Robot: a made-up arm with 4 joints. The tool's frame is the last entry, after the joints.
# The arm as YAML. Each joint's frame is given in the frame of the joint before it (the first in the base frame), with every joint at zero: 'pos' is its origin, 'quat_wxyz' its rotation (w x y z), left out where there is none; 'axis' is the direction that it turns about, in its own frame. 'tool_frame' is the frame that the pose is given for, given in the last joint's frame.
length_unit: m
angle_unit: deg
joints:
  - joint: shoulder
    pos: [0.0, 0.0, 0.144]
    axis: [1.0, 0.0, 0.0]
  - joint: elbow
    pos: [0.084, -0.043, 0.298]
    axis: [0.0, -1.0, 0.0]
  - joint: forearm
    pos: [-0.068, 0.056, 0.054]
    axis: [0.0, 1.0, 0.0]
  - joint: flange
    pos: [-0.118, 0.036, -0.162]
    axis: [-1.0, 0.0, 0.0]
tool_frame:
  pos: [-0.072, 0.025, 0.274]
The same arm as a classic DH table. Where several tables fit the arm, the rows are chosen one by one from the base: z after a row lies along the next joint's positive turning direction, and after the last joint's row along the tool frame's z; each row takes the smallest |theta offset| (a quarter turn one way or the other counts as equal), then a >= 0, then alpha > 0; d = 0 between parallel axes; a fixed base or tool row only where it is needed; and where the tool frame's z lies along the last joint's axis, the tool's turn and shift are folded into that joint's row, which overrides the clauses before.
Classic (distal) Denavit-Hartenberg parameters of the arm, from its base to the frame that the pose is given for. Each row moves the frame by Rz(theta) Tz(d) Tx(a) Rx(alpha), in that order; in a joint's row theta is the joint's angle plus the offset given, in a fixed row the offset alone. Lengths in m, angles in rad.
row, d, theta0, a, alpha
base (fixed), 0.144, 1.5708, 0, 1.5708
shoulder, 0.084, 1.5708, 0.298, -1.5708
elbow, 0, 0.8997, 0.0868, 3.1416
forearm, 0.049, 0.8997, -0.162, 1.5708
flange, 0.19, 1.5708, 0.025, 1.5708
tool (fixed), 0.274, -1.5708, 0, 0

